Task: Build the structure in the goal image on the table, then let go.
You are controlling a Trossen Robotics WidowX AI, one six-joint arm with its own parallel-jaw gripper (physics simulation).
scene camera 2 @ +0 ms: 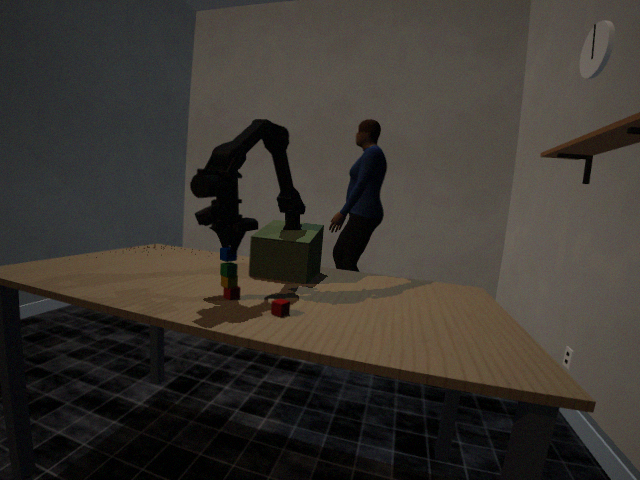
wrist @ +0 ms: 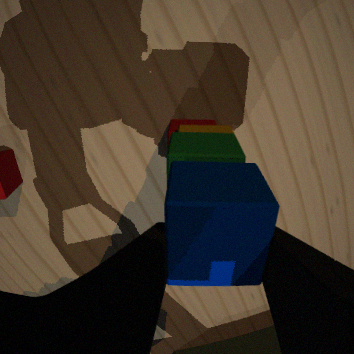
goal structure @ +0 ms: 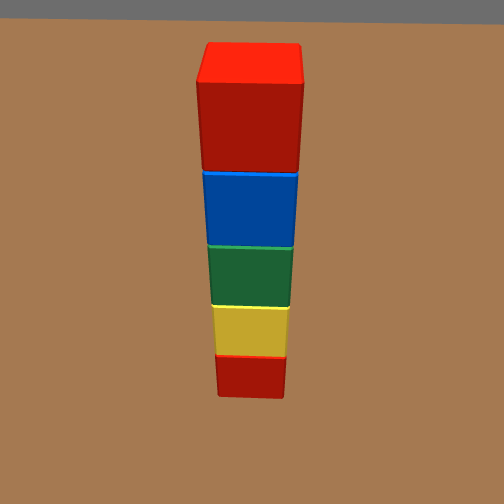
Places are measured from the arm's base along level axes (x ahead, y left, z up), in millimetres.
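Pixels of known places: gripper, between the fingertips: (scene camera 2: 229, 253) (wrist: 214, 234); arm's base, origin of its link: (scene camera 2: 292, 227).
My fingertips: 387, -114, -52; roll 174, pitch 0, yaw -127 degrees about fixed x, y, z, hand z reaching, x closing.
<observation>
For each thing: its top centre in the pictures, then the offset to it from my fingertips, as dx, dy, dz. Level surfaces: height alone.
- blue cube, centre of its top: (wrist: 218, 252) (scene camera 2: 228, 248) +3, -3, +15
- green cube, centre of its top: (wrist: 204, 190) (scene camera 2: 229, 263) +3, +1, -28
- yellow cube, centre of its top: (wrist: 206, 170) (scene camera 2: 229, 274) -2, +1, -61
- second red cube, centre of its top: (scene camera 2: 281, 301) +79, +163, -94
- wooden table, height of its surface: dz -127
My gripper (scene camera 2: 227, 250) (wrist: 214, 234) is shut on a blue cube (scene camera 2: 226, 254) (wrist: 220, 240) and holds it a little above a stack, with a small gap under it in the scene view. The stack has a green cube (scene camera 2: 228, 269) (wrist: 207, 145) on top, a yellow cube (scene camera 2: 229, 281) (wrist: 206, 129) in the middle and a red cube (scene camera 2: 231, 293) (wrist: 192, 122) at the bottom. The cubes of the stack are slightly offset from each other. A second red cube (scene camera 2: 280, 307) (wrist: 7, 173) lies apart on the table.
A green box (scene camera 2: 281, 258) under the arm's base stands on the wooden table (scene camera 2: 387, 330) behind the stack. Small dark specks lie on the table's far left part. A person (scene camera 2: 368, 180) stands behind the table. A shelf (scene camera 2: 594, 140) and a clock (scene camera 2: 597, 50) are on the right wall.
</observation>
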